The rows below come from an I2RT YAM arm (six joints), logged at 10 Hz.
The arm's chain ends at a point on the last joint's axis. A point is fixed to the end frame.
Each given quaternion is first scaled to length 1.
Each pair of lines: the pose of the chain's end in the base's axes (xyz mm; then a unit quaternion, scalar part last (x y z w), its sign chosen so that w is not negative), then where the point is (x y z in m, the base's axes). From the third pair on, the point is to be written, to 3 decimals.
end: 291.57, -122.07, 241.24, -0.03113, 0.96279, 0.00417, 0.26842
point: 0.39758 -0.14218 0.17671
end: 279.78, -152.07, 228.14, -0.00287, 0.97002, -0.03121, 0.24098
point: 0.38024 -0.18344 0.15936
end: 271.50, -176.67, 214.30, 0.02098, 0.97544, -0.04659, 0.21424
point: 0.366 -0.215 0.141
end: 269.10, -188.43, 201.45, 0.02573, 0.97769, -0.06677, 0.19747
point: 0.361 -0.231 0.126
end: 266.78, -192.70, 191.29, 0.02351, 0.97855, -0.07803, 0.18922
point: 0.357 -0.237 0.116
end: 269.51, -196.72, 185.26, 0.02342, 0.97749, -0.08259, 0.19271
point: 0.360 -0.242 0.111
